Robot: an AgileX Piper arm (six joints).
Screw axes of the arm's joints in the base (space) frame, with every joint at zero. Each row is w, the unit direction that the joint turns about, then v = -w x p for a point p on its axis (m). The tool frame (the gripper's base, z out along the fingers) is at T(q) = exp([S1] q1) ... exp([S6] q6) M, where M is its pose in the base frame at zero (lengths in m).
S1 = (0, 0, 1, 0, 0, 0)
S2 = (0, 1, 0, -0.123, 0, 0)
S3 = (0, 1, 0, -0.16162, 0, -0.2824)
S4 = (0.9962, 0, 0.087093, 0, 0.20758, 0)
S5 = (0, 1, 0, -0.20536, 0, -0.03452)
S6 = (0.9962, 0, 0.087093, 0, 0.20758, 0)
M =
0.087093 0 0.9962 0.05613
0 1 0 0
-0.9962 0 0.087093 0.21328
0 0 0 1
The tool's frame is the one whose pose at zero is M.
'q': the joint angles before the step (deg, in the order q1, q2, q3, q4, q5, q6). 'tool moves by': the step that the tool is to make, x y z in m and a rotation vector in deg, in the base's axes. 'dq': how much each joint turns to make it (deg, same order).
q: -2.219, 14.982, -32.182, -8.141, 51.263, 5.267
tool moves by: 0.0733, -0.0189, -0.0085, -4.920, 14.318, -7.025
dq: -2.540, 22.685, -2.310, -10.640, -5.445, 6.114
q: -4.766, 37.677, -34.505, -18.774, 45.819, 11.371
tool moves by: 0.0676, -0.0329, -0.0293, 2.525, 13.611, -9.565
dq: -7.911, 22.814, -5.219, -2.248, -2.997, 4.024
